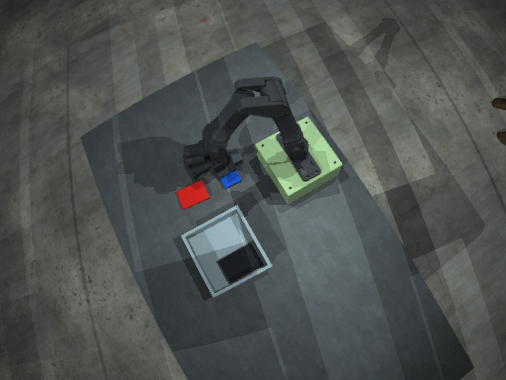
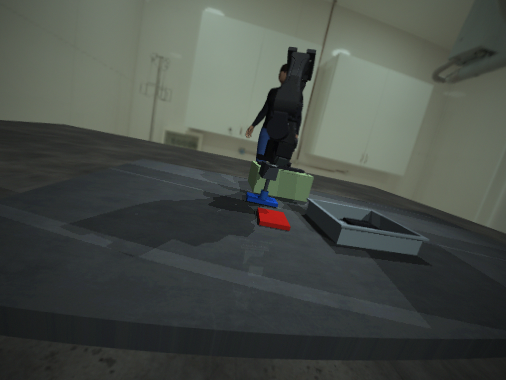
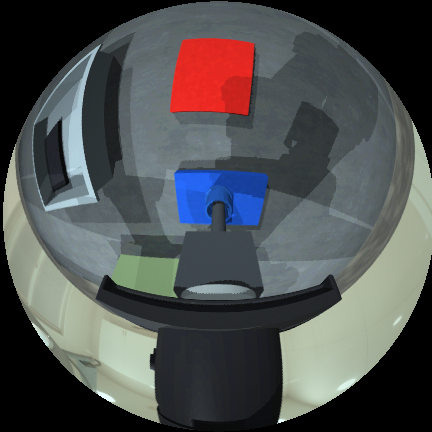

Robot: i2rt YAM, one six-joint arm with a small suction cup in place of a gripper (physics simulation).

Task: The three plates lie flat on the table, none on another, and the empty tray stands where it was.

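Frame: origin at the arm's base, x ahead, y left, z up, level; millimetres.
Where they show: hand at its tool point: (image 1: pixel 227 174) (image 2: pixel 262 201) (image 3: pixel 218 192); arm's base at its link origin: (image 1: pixel 298 154) (image 2: pixel 280 168).
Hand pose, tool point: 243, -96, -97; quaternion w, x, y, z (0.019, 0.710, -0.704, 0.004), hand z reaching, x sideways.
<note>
Each offset is from my tool point to the top centre of the thing, as dx, dy, dz. Level surfaces: height alone.
My suction cup (image 2: pixel 263 193) (image 3: pixel 219 198) sits on top of the blue plate {-5, -2, +13} (image 1: pixel 231 179) (image 2: pixel 262 200) (image 3: pixel 193 201) and holds it flat, right at the table surface beside the arm's base. I cannot tell whether the plate touches the table. The red plate {+147, +6, +5} (image 1: pixel 193 194) (image 2: pixel 273 219) (image 3: pixel 211 76) lies flat on the table a little apart from the blue one. The black plate {+110, +314, +7} (image 1: pixel 239 262) (image 2: pixel 361 222) (image 3: pixel 54 160) lies inside the grey tray {+134, +259, +44} (image 1: pixel 209 222) (image 2: pixel 376 241) (image 3: pixel 77 153), in one corner.
The arm stands on a green block (image 1: pixel 289 177) (image 2: pixel 289 185) (image 3: pixel 144 275) close behind the blue plate. The tray stands in front of the red plate. A dark mat {dz -6} (image 1: pixel 327 264) covers the table.
</note>
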